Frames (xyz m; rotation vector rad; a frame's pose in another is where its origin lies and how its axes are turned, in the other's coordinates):
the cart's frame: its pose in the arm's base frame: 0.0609 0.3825 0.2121 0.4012 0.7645 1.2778
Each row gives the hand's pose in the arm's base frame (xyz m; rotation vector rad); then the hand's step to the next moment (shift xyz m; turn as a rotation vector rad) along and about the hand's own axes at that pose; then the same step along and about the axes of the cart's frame.
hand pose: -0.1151 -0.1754 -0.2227 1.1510 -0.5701 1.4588
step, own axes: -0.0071 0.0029 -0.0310 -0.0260 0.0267 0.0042
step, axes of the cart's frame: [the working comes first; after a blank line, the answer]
step, axes of the arm's base frame: -0.0139 0.0224 -0.0180 -0.0266 -0.0222 -0.0145

0.0252 0.0038 -0.0192 -0.0195 0.0032 -0.0319
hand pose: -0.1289 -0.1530 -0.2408 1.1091 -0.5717 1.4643
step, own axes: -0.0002 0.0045 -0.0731 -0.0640 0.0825 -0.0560
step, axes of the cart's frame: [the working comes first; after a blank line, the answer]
step, axes of the arm's base frame: -0.0271 0.0607 -0.0308 -0.1019 -0.0023 -0.0604

0.0641 0.0149 -0.0321 0.0054 0.0312 -0.1142
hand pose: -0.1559 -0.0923 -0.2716 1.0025 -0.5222 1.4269
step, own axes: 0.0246 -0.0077 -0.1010 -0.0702 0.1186 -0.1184
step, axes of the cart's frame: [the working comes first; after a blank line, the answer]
step, axes of the arm's base frame: -0.0157 0.0972 -0.0343 -0.1535 0.0398 -0.0887

0.1010 0.0144 -0.0214 0.0488 0.0600 -0.1644
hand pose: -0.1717 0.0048 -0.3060 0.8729 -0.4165 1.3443
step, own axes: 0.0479 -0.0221 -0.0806 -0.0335 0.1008 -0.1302
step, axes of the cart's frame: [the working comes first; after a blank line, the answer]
step, axes of the arm's base frame: 0.0142 0.0924 -0.0232 -0.1311 0.0733 -0.0754

0.0961 -0.0006 0.0067 0.0791 0.0621 -0.1346
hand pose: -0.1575 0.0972 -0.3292 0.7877 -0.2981 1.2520
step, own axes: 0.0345 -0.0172 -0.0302 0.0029 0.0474 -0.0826
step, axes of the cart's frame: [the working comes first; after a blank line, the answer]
step, axes of the arm's base frame: 0.0205 0.0439 -0.0069 -0.0602 0.0625 -0.0393

0.0458 -0.0072 0.0158 0.0652 0.0331 -0.0611
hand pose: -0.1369 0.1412 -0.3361 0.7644 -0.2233 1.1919
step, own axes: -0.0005 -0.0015 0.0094 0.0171 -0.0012 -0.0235
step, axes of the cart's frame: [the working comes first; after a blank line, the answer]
step, axes of the arm's base frame: 0.0033 -0.0066 0.0060 0.0022 0.0277 -0.0086

-0.0077 -0.0001 0.0056 0.0291 0.0002 -0.0005
